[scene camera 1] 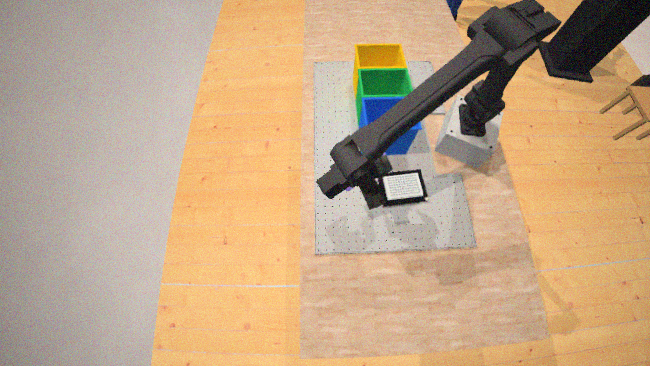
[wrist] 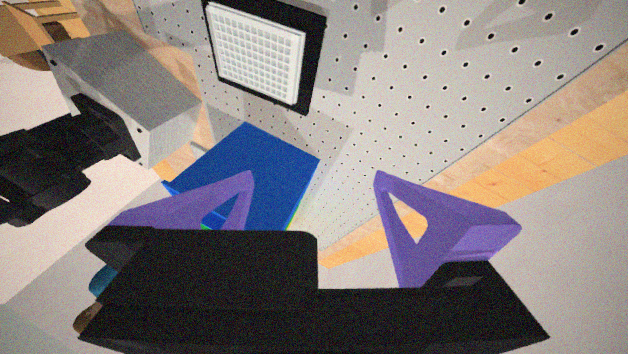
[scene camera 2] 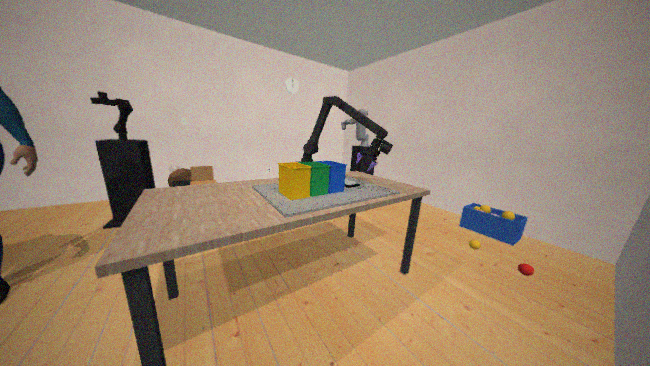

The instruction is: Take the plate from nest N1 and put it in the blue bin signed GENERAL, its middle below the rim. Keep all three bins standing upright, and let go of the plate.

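Places are measured from the arm's base along level axes (x right, y ahead, z up), in millimetres.
Pixels of known places: gripper, fingertip midpoint: (wrist: 313,177) (scene camera 2: 362,167); arm's base at its link origin: (scene camera 1: 471,120) (wrist: 114,129).
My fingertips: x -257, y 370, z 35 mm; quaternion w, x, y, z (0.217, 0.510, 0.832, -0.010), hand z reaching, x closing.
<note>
For each thing: its middle in the pictures, then the offset to it from my fingertips. Level surfaces: height alone.
- white plate at the middle of its body: (wrist: 255,57) (scene camera 1: 403,186) dx +23, dy -141, dz -136 mm
- black nest at the middle of its body: (wrist: 260,55) (scene camera 1: 402,187) dx +23, dy -141, dz -148 mm
- blue bin at the middle of its body: (wrist: 256,188) (scene camera 1: 386,128) (scene camera 2: 330,176) dx +209, dy -65, dz -65 mm
- green bin at the middle of its body: (wrist: 256,214) (scene camera 1: 381,98) (scene camera 2: 313,178) dx +340, dy -46, dz -65 mm
- yellow bin at the middle of its body: (scene camera 1: 376,73) (scene camera 2: 294,179) dx +472, dy -28, dz -65 mm
- perforated grey board at its surface level: dz -155 mm
- wooden table at its surface level: dz -168 mm
The white plate (scene camera 1: 404,187) (wrist: 257,52), with a grid of small wells, lies flat in a black nest (scene camera 1: 424,186) (wrist: 311,60) on the perforated board. No label is readable on the nest. The blue bin (scene camera 1: 400,145) (scene camera 2: 337,177) (wrist: 250,170) stands upright behind the nest in scene camera 1, partly hidden by the arm; its sign does not show. The green bin (scene camera 1: 384,82) (scene camera 2: 320,181) and the yellow bin (scene camera 1: 378,56) (scene camera 2: 294,181) stand upright in line with it. My gripper (scene camera 2: 366,162) (wrist: 313,177) is open and empty, tilted, above the board and apart from the plate.
The perforated grey board (scene camera 1: 345,240) (scene camera 2: 300,207) (wrist: 425,100) lies under the bins and nest on the wooden table (scene camera 1: 350,310) (scene camera 2: 200,215). The arm's grey base block (scene camera 1: 462,150) (wrist: 125,75) stands beside the blue bin. The forearm passes over the blue bin in scene camera 1.
</note>
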